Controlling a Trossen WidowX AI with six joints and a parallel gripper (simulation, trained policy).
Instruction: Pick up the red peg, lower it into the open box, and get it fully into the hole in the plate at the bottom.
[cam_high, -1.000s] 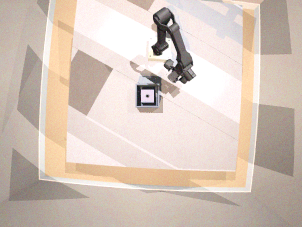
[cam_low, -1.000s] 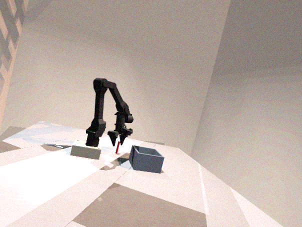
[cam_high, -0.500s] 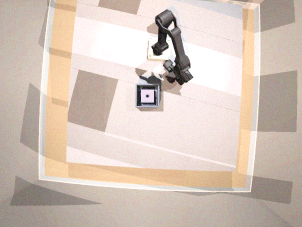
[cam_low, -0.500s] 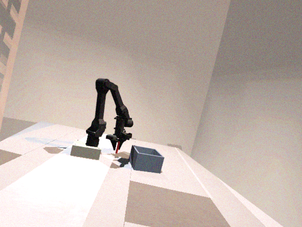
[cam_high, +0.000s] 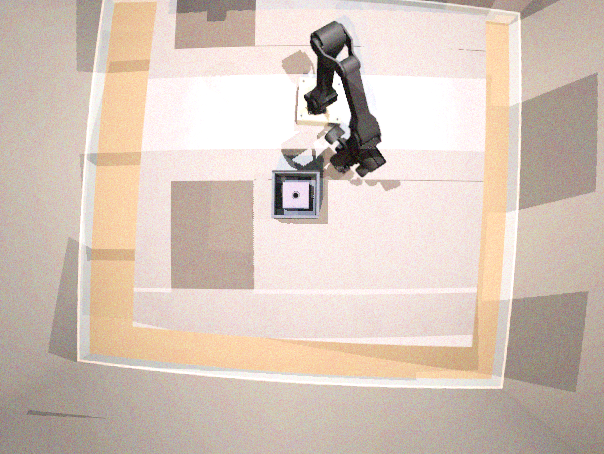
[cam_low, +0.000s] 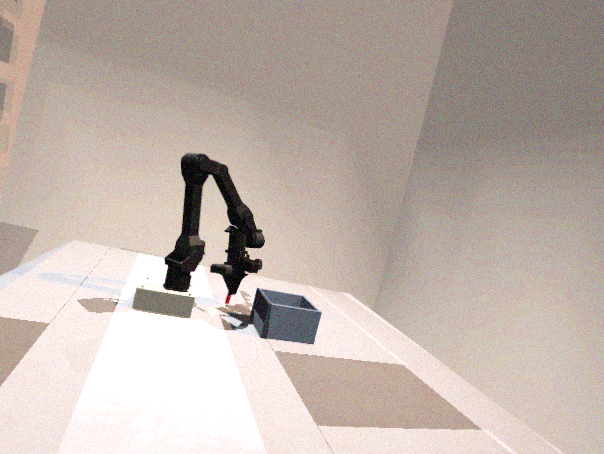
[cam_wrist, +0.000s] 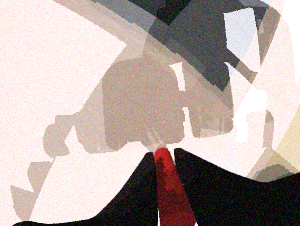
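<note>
Right now my gripper tip is 180 mm to the left of the pale plate, 110 mm short of it and 10 mm below it. Round my gripper tip: blue-grey box: 180 mm to the right, 110 mm ahead, 10 mm below; red peg: 10 mm to the left, 10 mm behind, 10 mm above.
</note>
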